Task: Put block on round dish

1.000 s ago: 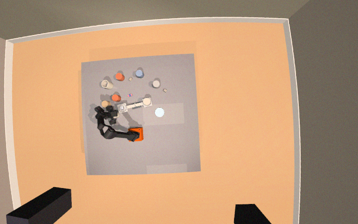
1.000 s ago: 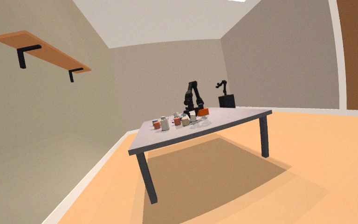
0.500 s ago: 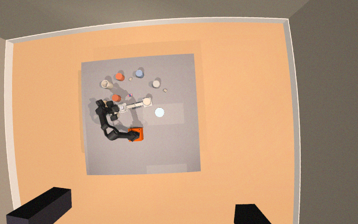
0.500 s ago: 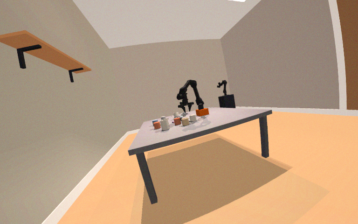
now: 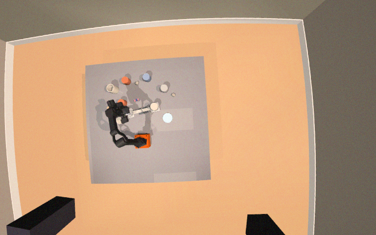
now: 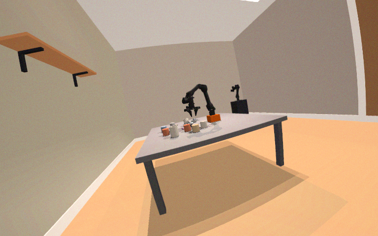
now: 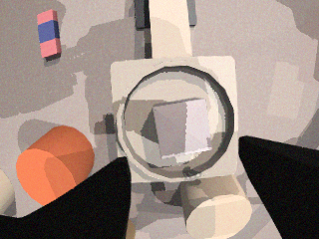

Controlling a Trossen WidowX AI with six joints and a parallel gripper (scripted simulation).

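The pale grey block lies 40 mm below my gripper tip. The rest, counted from my gripper tip: blue eraser (140 mm ahead, 120 mm below, 50 mm to the right); balance beam (120 mm to the right, 90 mm below, 40 mm ahead); tan cup (220 mm to the left, 90 mm below, 20 mm ahead).
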